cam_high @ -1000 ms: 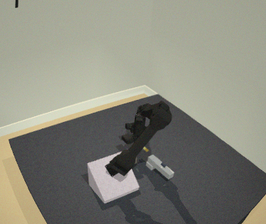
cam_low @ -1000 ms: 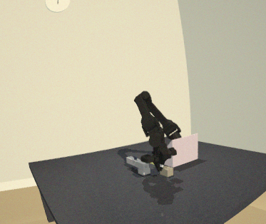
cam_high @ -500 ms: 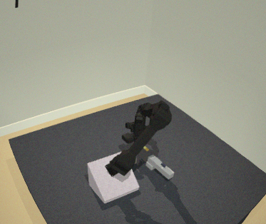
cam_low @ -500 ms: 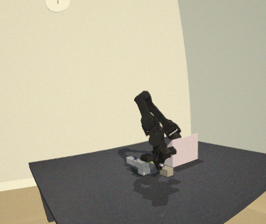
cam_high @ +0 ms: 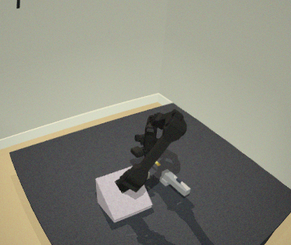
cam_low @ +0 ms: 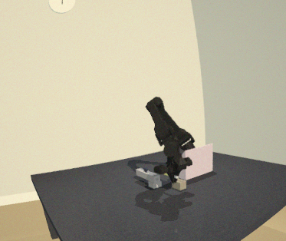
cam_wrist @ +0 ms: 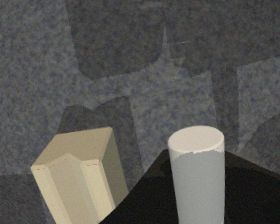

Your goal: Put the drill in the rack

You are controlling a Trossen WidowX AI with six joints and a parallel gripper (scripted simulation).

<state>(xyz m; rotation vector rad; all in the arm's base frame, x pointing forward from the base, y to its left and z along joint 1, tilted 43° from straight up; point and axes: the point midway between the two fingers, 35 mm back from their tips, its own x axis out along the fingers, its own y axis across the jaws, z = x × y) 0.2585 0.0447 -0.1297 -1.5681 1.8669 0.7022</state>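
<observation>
The drill lies 4 cm to the right of my gripper tip and 3 cm above it. From my gripper tip the other things lie so: white block: 1 cm behind, 21 cm to the right, 1 cm below; then rack: 6 cm behind, 3 cm to the right, 4 cm below; then key: 1 cm behind, 23 cm to the right.
</observation>
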